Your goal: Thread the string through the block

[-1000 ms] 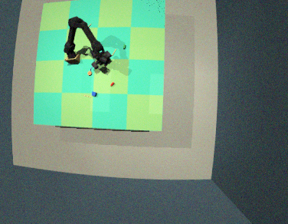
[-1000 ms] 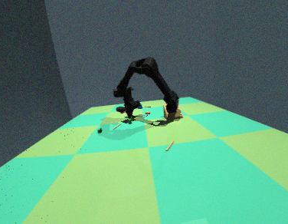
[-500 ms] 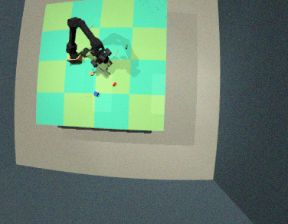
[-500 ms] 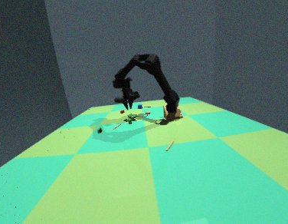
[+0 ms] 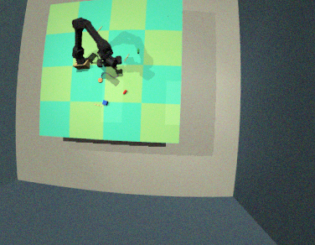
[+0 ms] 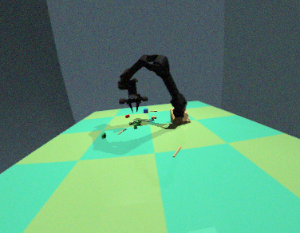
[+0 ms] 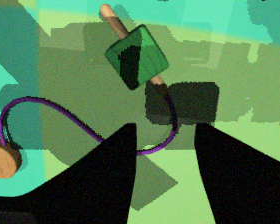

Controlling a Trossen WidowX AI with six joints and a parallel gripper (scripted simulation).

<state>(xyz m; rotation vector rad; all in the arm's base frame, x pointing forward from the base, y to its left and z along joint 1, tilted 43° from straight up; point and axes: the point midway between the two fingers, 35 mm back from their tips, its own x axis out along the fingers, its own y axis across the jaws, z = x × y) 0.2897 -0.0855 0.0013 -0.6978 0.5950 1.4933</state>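
My gripper tip is now 1 cm short of the small green cylinder, 7 cm to the right of it and 8 cm above it. Also, from my gripper tip: red piece (7 cm ahead, 21 cm to the right, 8 cm below); small dark piece (20 cm ahead, 14 cm to the left, 8 cm below); round button (14 cm behind, 9 cm to the right, 8 cm below).
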